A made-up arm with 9 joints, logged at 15 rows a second.
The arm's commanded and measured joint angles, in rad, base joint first. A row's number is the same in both.
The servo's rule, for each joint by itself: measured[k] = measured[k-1] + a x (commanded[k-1-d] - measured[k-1]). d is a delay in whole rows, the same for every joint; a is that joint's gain. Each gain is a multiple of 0.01, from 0.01 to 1. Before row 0 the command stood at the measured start. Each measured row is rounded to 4 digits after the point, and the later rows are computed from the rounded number. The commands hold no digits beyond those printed.
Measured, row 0:
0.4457 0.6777 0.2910 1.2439 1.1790 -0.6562 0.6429 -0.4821 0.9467
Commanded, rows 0 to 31:
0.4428 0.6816 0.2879 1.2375 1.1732 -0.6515 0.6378 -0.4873 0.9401
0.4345 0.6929 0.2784 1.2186 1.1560 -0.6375 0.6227 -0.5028 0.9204
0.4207 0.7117 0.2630 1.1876 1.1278 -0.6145 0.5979 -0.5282 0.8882
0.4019 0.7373 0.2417 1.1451 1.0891 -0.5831 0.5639 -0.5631 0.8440
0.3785 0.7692 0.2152 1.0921 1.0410 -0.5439 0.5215 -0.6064 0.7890
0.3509 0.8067 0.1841 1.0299 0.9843 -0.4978 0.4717 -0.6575 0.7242
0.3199 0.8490 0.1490 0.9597 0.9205 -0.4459 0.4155 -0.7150 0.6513
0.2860 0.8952 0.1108 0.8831 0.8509 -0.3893 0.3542 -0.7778 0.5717
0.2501 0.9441 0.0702 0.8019 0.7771 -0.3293 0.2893 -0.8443 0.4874
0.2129 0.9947 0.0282 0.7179 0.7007 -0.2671 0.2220 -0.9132 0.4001
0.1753 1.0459 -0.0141 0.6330 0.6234 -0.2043 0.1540 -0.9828 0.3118
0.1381 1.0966 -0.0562 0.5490 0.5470 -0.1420 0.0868 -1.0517 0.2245
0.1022 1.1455 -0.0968 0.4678 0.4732 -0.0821 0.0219 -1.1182 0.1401
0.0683 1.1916 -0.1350 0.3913 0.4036 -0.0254 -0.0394 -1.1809 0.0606
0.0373 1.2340 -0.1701 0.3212 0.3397 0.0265 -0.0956 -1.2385 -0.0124
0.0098 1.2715 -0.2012 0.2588 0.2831 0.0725 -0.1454 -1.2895 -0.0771
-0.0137 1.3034 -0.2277 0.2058 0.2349 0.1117 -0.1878 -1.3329 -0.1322
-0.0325 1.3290 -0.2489 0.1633 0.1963 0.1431 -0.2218 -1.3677 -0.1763
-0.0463 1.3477 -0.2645 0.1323 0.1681 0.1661 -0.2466 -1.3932 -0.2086
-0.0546 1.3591 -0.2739 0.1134 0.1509 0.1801 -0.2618 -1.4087 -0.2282
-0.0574 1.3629 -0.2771 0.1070 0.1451 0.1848 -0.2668 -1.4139 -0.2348
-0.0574 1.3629 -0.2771 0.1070 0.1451 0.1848 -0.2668 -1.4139 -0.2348
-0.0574 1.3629 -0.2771 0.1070 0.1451 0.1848 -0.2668 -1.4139 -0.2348
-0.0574 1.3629 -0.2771 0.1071 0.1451 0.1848 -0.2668 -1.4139 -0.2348
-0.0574 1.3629 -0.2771 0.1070 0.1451 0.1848 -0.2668 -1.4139 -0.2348
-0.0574 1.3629 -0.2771 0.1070 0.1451 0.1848 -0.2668 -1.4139 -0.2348
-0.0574 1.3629 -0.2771 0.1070 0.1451 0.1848 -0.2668 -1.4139 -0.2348
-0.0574 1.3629 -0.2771 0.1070 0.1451 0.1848 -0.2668 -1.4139 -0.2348
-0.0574 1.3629 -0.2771 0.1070 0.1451 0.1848 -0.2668 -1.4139 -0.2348
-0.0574 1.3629 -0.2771 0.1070 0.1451 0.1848 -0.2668 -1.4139 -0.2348
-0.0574 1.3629 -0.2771 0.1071 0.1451 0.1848 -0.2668 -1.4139 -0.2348
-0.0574 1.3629 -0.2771 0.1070 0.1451 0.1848 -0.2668 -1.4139 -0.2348
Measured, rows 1 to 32:
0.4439 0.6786 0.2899 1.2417 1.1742 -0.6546 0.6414 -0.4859 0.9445
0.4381 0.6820 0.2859 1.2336 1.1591 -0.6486 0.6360 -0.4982 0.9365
0.4273 0.6891 0.2779 1.2175 1.1331 -0.6367 0.6250 -0.5201 0.9206
0.4116 0.7007 0.2652 1.1922 1.0966 -0.6179 0.6073 -0.5515 0.8953
0.3911 0.7171 0.2477 1.1572 1.0505 -0.5920 0.5824 -0.5916 0.8602
0.3662 0.7386 0.2254 1.1126 0.9956 -0.5590 0.5503 -0.6397 0.8153
0.3375 0.7651 0.1987 1.0591 0.9333 -0.5194 0.5112 -0.6947 0.7612
0.3056 0.7963 0.1679 0.9975 0.8649 -0.4739 0.4657 -0.7554 0.6987
0.2712 0.8318 0.1337 0.9290 0.7920 -0.4233 0.4145 -0.8203 0.6290
0.2351 0.8709 0.0968 0.8551 0.7162 -0.3686 0.3587 -0.8881 0.5535
0.1980 0.9129 0.0580 0.7774 0.6392 -0.3111 0.2993 -0.9572 0.4737
0.1609 0.9570 0.0180 0.6975 0.5627 -0.2519 0.2377 -1.0262 0.3915
0.1245 1.0022 -0.0222 0.6171 0.4884 -0.1925 0.1751 -1.0934 0.3085
0.0897 1.0477 -0.0617 0.5381 0.4180 -0.1340 0.1129 -1.1573 0.2267
0.0572 1.0924 -0.0996 0.4622 0.3530 -0.0778 0.0524 -1.2166 0.1478
0.0278 1.1354 -0.1352 0.3910 0.2950 -0.0252 -0.0050 -1.2698 0.0736
0.0021 1.1757 -0.1676 0.3262 0.2451 0.0227 -0.0580 -1.3159 0.0057
-0.0194 1.2125 -0.1961 0.2692 0.2046 0.0648 -0.1055 -1.3537 -0.0544
-0.0361 1.2449 -0.2200 0.2213 0.1743 0.1003 -0.1464 -1.3825 -0.1053
-0.0476 1.2723 -0.2389 0.1835 0.1549 0.1282 -0.1799 -1.4016 -0.1459
-0.0537 1.2940 -0.2523 0.1567 0.1468 0.1480 -0.2051 -1.4106 -0.1752
-0.0560 1.3105 -0.2610 0.1393 0.1454 0.1609 -0.2230 -1.4130 -0.1949
-0.0569 1.3231 -0.2666 0.1280 0.1452 0.1693 -0.2357 -1.4137 -0.2081
-0.0572 1.3327 -0.2703 0.1207 0.1451 0.1747 -0.2447 -1.4138 -0.2169
-0.0573 1.3399 -0.2727 0.1159 0.1451 0.1782 -0.2511 -1.4139 -0.2228
-0.0574 1.3454 -0.2742 0.1128 0.1451 0.1805 -0.2557 -1.4139 -0.2268
-0.0574 1.3496 -0.2752 0.1108 0.1451 0.1820 -0.2589 -1.4139 -0.2294
-0.0574 1.3528 -0.2759 0.1095 0.1451 0.1830 -0.2612 -1.4139 -0.2312
-0.0574 1.3552 -0.2763 0.1086 0.1451 0.1836 -0.2628 -1.4139 -0.2324
-0.0574 1.3570 -0.2766 0.1080 0.1451 0.1840 -0.2640 -1.4139 -0.2332
-0.0574 1.3584 -0.2768 0.1077 0.1451 0.1843 -0.2648 -1.4139 -0.2337
-0.0574 1.3595 -0.2769 0.1075 0.1451 0.1845 -0.2654 -1.4139 -0.2341
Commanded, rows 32 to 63:
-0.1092 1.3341 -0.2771 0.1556 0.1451 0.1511 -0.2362 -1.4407 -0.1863
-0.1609 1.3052 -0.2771 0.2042 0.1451 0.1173 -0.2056 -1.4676 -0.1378
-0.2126 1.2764 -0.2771 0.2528 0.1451 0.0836 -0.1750 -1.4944 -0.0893
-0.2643 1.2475 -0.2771 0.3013 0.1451 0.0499 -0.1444 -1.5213 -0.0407
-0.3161 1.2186 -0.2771 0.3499 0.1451 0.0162 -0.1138 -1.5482 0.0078
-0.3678 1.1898 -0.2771 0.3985 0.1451 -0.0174 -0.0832 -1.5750 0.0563
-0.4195 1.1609 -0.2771 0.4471 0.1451 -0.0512 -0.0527 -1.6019 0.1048
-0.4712 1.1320 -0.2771 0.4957 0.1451 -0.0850 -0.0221 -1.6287 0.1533
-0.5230 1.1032 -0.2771 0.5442 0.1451 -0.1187 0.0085 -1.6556 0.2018
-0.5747 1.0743 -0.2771 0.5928 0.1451 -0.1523 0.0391 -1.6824 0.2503
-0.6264 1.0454 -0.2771 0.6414 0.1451 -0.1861 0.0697 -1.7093 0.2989
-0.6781 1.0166 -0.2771 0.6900 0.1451 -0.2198 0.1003 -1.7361 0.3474
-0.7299 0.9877 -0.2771 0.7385 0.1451 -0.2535 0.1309 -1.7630 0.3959
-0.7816 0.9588 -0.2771 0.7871 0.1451 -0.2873 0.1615 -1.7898 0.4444
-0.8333 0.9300 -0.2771 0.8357 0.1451 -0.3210 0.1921 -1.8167 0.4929
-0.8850 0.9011 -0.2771 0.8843 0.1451 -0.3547 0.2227 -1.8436 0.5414
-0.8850 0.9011 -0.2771 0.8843 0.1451 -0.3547 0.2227 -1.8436 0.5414
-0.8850 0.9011 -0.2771 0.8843 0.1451 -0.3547 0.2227 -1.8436 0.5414
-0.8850 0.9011 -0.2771 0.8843 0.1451 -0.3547 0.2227 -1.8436 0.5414
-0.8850 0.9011 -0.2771 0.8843 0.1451 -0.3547 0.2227 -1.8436 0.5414
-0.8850 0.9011 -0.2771 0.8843 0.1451 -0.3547 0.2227 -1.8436 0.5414
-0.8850 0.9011 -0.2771 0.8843 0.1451 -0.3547 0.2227 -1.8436 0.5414
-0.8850 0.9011 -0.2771 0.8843 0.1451 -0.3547 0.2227 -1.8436 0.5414
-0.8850 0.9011 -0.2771 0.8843 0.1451 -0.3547 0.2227 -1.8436 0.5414
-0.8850 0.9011 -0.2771 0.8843 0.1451 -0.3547 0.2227 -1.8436 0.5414
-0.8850 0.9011 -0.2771 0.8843 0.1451 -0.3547 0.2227 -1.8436 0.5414
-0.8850 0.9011 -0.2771 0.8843 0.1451 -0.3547 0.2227 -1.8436 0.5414
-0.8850 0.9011 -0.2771 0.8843 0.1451 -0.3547 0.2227 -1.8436 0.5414
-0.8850 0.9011 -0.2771 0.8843 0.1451 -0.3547 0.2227 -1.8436 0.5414
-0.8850 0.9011 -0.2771 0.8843 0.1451 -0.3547 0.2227 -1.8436 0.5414
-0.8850 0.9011 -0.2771 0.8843 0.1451 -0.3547 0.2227 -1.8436 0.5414
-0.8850 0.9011 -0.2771 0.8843 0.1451 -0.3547 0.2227 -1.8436 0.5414
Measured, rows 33 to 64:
-0.0895 1.3534 -0.2770 0.1243 0.1451 0.1728 -0.2569 -1.4335 -0.2183
-0.1338 1.3418 -0.2770 0.1523 0.1451 0.1534 -0.2420 -1.4584 -0.1917
-0.1827 1.3261 -0.2770 0.1875 0.1451 0.1290 -0.2226 -1.4847 -0.1579
-0.2333 1.3072 -0.2770 0.2273 0.1451 0.1013 -0.1999 -1.5114 -0.1192
-0.2846 1.2859 -0.2770 0.2702 0.1451 0.0715 -0.1749 -1.5383 -0.0773
-0.3362 1.2628 -0.2770 0.3151 0.1451 0.0404 -0.1483 -1.5651 -0.0332
-0.3878 1.2383 -0.2770 0.3613 0.1451 0.0083 -0.1206 -1.5920 0.0123
-0.4395 1.2128 -0.2770 0.4083 0.1451 -0.0244 -0.0920 -1.6188 0.0588
-0.4913 1.1865 -0.2770 0.4559 0.1451 -0.0574 -0.0629 -1.6457 0.1060
-0.5430 1.1596 -0.2770 0.5038 0.1451 -0.0906 -0.0333 -1.6725 0.1536
-0.5947 1.1322 -0.2770 0.5520 0.1451 -0.1240 -0.0034 -1.6994 0.2015
-0.6464 1.1045 -0.2770 0.6003 0.1451 -0.1575 0.0267 -1.7262 0.2496
-0.6982 1.0765 -0.2770 0.6487 0.1451 -0.1911 0.0569 -1.7531 0.2979
-0.7499 1.0483 -0.2770 0.6971 0.1451 -0.2248 0.0872 -1.7799 0.3462
-0.8016 1.0199 -0.2770 0.7456 0.1451 -0.2585 0.1176 -1.8068 0.3946
-0.8533 0.9914 -0.2770 0.7941 0.1451 -0.2922 0.1481 -1.8337 0.4430
-0.8730 0.9697 -0.2770 0.8257 0.1451 -0.3141 0.1697 -1.8409 0.4755
-0.8804 0.9532 -0.2770 0.8462 0.1451 -0.3283 0.1851 -1.8429 0.4972
-0.8833 0.9407 -0.2770 0.8595 0.1451 -0.3375 0.1960 -1.8434 0.5118
-0.8844 0.9312 -0.2770 0.8682 0.1451 -0.3435 0.2037 -1.8435 0.5216
-0.8848 0.9240 -0.2770 0.8738 0.1451 -0.3474 0.2092 -1.8436 0.5281
-0.8849 0.9185 -0.2770 0.8775 0.1451 -0.3500 0.2131 -1.8436 0.5325
-0.8850 0.9143 -0.2770 0.8799 0.1451 -0.3516 0.2159 -1.8436 0.5354
-0.8850 0.9111 -0.2770 0.8814 0.1451 -0.3527 0.2179 -1.8436 0.5374
-0.8850 0.9087 -0.2770 0.8824 0.1451 -0.3534 0.2193 -1.8436 0.5387
-0.8850 0.9069 -0.2770 0.8831 0.1451 -0.3539 0.2203 -1.8436 0.5396
-0.8850 0.9055 -0.2770 0.8835 0.1451 -0.3542 0.2210 -1.8436 0.5402
-0.8850 0.9044 -0.2770 0.8838 0.1451 -0.3544 0.2215 -1.8436 0.5406
-0.8850 0.9036 -0.2770 0.8840 0.1451 -0.3545 0.2218 -1.8436 0.5409
-0.8850 0.9030 -0.2770 0.8841 0.1451 -0.3546 0.2221 -1.8436 0.5411
-0.8850 0.9025 -0.2770 0.8842 0.1451 -0.3546 0.2223 -1.8436 0.5412
-0.8850 0.9022 -0.2770 0.8842 0.1451 -0.3546 0.2224 -1.8436 0.5413

